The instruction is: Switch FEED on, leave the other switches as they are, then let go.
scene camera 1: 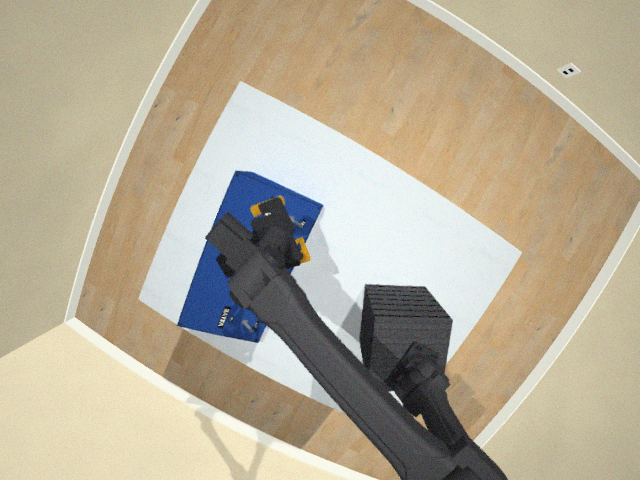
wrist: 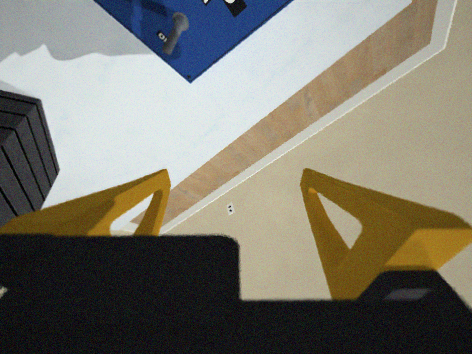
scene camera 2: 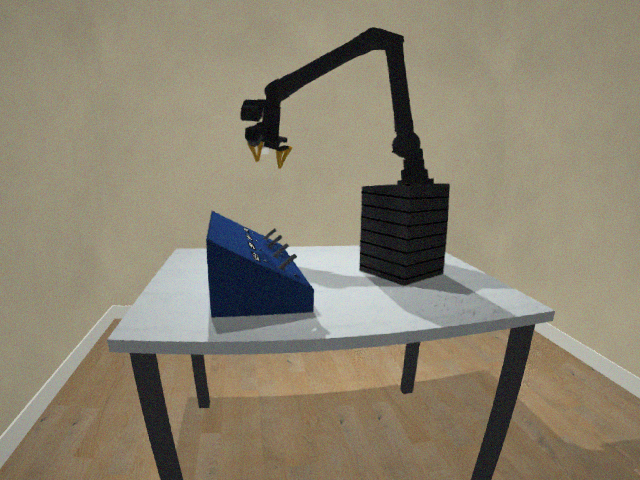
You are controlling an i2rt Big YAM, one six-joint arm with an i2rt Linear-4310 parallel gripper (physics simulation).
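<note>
The blue sloped switch panel stands on the table. In scene camera 2 its four grey levers tilt up to the right. The FEED lever is at the panel's far end in that view, and its on/off position is hard to tell. The VALVE lever is at the opposite end. The arm hides the middle levers in scene camera 1. My gripper is open and empty, high above the panel's FEED end, touching nothing.
The white table carries the panel and a dark ribbed block under the arm's base. The arm reaches from that block over the panel. A socket is on the wall.
</note>
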